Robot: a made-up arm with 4 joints.
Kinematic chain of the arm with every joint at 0, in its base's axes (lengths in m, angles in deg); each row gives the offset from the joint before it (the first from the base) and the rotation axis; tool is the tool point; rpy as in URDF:
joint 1: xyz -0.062 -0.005 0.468 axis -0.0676 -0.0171 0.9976
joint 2: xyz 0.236 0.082 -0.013 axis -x
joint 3: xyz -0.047 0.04 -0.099 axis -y
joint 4: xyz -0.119 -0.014 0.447 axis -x
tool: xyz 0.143 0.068 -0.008 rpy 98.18 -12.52 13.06
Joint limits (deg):
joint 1: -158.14..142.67
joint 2: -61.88..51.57
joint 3: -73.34..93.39
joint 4: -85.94..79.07
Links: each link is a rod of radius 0.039 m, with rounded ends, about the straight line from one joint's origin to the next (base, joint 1, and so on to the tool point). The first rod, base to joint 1, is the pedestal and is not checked.
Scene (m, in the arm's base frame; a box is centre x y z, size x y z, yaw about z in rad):
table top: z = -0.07
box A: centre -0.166 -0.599 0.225 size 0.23 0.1 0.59 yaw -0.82
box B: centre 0.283 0.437 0 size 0.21 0.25 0.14 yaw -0.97
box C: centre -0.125 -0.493 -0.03 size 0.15 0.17 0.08 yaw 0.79
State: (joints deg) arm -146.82 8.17 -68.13 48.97
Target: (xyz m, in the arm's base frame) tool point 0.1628 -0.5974 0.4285
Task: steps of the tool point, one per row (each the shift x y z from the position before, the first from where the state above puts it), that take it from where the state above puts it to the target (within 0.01 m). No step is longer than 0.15 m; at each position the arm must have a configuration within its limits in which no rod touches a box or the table.
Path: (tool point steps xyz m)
1: 0.0796 -0.0277 0.1095
2: 0.0782 0.0211 0.0984
3: 0.0660 0.0616 0.0766
4: 0.0488 0.0893 0.0478
5: 0.0319 0.1032 0.0162
6: 0.0056 -0.0989 -0.0092
7: 0.0349 -0.0954 -0.0271
8: 0.0610 -0.0813 -0.0443
9: 0.0810 -0.0588 -0.0601
10: 0.0921 -0.0298 -0.0733
11: 0.0937 0.0022 -0.0832
12: -0.0311 -0.0248 -0.0088
13: -0.0343 -0.0233 -0.0099

